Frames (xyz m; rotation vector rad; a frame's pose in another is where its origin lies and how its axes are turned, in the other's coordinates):
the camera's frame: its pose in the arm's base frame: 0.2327 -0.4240 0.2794 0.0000 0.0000 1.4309
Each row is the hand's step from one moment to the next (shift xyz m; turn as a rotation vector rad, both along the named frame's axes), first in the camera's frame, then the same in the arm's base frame.
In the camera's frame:
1: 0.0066 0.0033 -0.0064 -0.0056 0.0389 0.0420
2: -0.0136 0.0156 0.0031 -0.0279 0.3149 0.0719
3: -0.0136 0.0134 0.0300 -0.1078 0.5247 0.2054
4: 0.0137 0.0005 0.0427 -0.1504 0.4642 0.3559
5: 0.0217 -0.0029 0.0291 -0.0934 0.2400 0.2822
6: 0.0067 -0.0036 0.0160 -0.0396 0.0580 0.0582
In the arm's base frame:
1: -0.0023 0.0070 -0.0064 -0.0393 -0.0001 0.0420
2: -0.0173 -0.0113 0.0031 -0.3157 0.0163 0.0719
3: -0.0152 -0.0116 0.0300 -0.5346 -0.0336 0.2054
4: 0.0014 0.0136 0.0427 -0.4806 -0.0842 0.3559
5: 0.0059 0.0211 0.0291 -0.2507 -0.0590 0.2822
6: 0.0045 0.0061 0.0160 -0.0630 -0.0311 0.0582

